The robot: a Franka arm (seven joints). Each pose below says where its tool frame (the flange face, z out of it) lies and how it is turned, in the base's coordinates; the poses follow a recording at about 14 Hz.
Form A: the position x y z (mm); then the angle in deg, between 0 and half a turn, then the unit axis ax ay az.
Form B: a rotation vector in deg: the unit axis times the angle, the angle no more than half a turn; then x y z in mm. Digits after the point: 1 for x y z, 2 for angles.
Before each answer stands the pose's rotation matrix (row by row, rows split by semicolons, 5 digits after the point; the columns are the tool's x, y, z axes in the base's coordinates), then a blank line. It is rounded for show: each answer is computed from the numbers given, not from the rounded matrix.
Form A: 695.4, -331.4, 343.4, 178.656, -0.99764, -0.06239, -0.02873
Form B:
0.99057 0.12514 0.05585; 0.12379 -0.99194 0.02698; 0.05878 -0.01982 -0.99807

-178.23, -11.15, -5.13, 695.4, -331.4, 343.4
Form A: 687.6, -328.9, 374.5, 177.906, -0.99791, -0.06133, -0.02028
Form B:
0.99166 0.12310 0.03822; 0.12162 -0.99181 0.03895; 0.04270 -0.03398 -0.99851

-177.53, -10.91, -3.61, 687.6, -328.9, 374.5
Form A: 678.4, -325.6, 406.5, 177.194, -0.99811, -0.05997, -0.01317
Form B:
0.99246 0.12029 0.02334; 0.11900 -0.99161 0.05044; 0.02921 -0.04728 -0.99845

-176.86, -10.63, -2.33, 678.4, -325.6, 406.5
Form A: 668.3, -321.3, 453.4, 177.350, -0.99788, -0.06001, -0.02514
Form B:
0.99154 0.12086 0.04737; 0.11854 -0.99173 0.04915; 0.05292 -0.04312 -0.99767

-176.97, -10.64, -4.46, 668.3, -321.3, 453.4
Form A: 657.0, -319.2, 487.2, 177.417, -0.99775, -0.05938, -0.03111
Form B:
0.99102 0.11983 0.05937; 0.11703 -0.99194 0.04866; 0.06472 -0.04127 -0.99705

-177.02, -10.54, -5.52, 657.0, -319.2, 487.2
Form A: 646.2, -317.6, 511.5, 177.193, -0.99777, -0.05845, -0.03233
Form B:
0.99108 0.11815 0.06161; 0.11499 -0.99197 0.05264; 0.06734 -0.04509 -0.99671

-176.80, -10.36, -5.73, 646.2, -317.6, 511.5
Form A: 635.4, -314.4, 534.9, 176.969, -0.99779, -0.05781, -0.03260
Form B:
0.99120 0.11701 0.06195; 0.11356 -0.99192 0.05653; 0.06807 -0.04899 -0.99648

-176.58, -10.23, -5.77, 635.4, -314.4, 534.9
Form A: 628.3, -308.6, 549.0, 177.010, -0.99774, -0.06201, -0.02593
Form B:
0.99097 0.12501 0.04847; 0.12230 -0.99095 0.05526; 0.05494 -0.04883 -0.99729

-176.61, -10.98, -4.59, 628.3, -308.6, 549.0
